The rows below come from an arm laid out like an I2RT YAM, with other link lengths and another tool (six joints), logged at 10 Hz.
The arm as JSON. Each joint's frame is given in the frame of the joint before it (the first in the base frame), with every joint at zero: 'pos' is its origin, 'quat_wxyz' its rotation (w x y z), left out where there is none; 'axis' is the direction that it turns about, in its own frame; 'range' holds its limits. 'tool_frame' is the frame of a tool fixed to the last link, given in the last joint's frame.
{
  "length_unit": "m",
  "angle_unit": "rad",
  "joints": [
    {
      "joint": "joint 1",
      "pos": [
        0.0,
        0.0,
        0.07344
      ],
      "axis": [
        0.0,
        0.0,
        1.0
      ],
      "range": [
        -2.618,
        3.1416
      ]
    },
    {
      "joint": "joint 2",
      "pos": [
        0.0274,
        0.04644,
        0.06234
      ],
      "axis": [
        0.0,
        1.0,
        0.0
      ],
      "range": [
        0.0,
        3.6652
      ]
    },
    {
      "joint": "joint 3",
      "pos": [
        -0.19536,
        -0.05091,
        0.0
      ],
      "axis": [
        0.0,
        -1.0,
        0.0
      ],
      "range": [
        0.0,
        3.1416
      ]
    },
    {
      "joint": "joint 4",
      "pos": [
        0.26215,
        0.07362,
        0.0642
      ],
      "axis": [
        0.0,
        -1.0,
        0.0
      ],
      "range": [
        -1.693,
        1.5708
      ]
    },
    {
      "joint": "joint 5",
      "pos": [
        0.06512,
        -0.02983,
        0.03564
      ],
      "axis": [
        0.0,
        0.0,
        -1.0
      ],
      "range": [
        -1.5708,
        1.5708
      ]
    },
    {
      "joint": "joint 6",
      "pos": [
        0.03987,
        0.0,
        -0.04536
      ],
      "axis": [
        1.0,
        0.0,
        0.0
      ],
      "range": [
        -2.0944,
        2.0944
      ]
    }
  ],
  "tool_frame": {
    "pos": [
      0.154,
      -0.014,
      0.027
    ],
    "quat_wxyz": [
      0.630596,
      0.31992,
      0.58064,
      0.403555
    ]
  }
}
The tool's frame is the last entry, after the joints.
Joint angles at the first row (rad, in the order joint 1, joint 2, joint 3, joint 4, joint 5, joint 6):
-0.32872, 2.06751, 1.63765, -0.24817, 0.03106, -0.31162
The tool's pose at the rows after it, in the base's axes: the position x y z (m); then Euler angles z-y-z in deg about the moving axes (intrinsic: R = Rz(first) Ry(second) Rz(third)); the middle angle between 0 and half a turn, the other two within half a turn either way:
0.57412, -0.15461, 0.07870, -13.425, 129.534, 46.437
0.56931, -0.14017, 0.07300, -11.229, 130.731, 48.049
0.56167, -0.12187, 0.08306, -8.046, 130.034, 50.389
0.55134, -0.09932, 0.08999, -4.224, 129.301, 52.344
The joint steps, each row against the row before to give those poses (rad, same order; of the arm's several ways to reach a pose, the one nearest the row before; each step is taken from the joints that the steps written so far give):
0.02227, 0.07079, 0.06259, -0.10042, 0.01294, -0.00129
0.01595, -0.02325, -0.03626, -0.00998, -0.01707, 0.01072
0.01669, -0.08012, -0.07597, 0.00425, -0.03188, 0.01342
0.02137, -0.09037, -0.09752, 0.01577, -0.03644, 0.00268

